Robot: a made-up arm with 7 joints. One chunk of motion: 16 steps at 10 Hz.
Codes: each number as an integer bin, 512 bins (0 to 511) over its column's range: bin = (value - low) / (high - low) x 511, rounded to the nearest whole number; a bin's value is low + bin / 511 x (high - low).
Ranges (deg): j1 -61.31..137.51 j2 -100.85..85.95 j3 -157..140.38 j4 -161.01..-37.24 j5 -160.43..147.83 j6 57.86..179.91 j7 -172.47..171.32
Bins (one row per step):
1: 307 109 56 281 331 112 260
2: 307 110 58 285 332 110 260
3: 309 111 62 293 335 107 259
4: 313 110 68 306 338 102 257
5: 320 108 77 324 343 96 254
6: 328 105 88 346 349 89 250
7: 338 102 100 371 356 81 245
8: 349 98 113 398 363 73 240
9: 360 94 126 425 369 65 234
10: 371 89 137 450 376 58 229
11: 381 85 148 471 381 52 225
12: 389 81 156 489 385 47 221
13: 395 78 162 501 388 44 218
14: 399 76 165 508 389 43 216
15: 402 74 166 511 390 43 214
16: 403 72 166 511 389 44 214
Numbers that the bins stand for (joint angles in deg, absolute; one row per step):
1: 58.14 -61.00 -124.41 -92.95 39.25 84.61 2.45
2: 58.14 -60.64 -123.25 -91.98 39.85 84.13 2.45
3: 58.92 -60.27 -120.92 -90.04 41.66 83.42 1.78
4: 60.47 -60.64 -117.43 -86.89 43.47 82.22 0.43
5: 63.20 -61.37 -112.19 -82.53 46.48 80.79 -1.58
6: 66.31 -62.47 -105.79 -77.20 50.10 79.12 -4.28
7: 70.20 -63.56 -98.80 -71.15 54.33 77.21 -7.64
8: 74.48 -65.03 -91.24 -64.61 58.55 75.30 -11.00
9: 78.76 -66.49 -83.67 -58.07 62.17 73.38 -15.04
10: 83.04 -68.32 -77.27 -52.01 66.39 71.71 -18.40
11: 86.93 -69.78 -70.87 -46.93 69.41 70.28 -21.09
12: 90.04 -71.24 -66.21 -42.57 71.82 69.09 -23.79
13: 92.38 -72.34 -62.72 -39.66 73.63 68.37 -25.80
14: 93.93 -73.07 -60.98 -37.97 74.23 68.13 -27.15
15: 95.10 -73.80 -60.40 -37.24 74.84 68.13 -28.50
16: 95.49 -74.53 -60.40 -37.24 74.23 68.37 -28.50

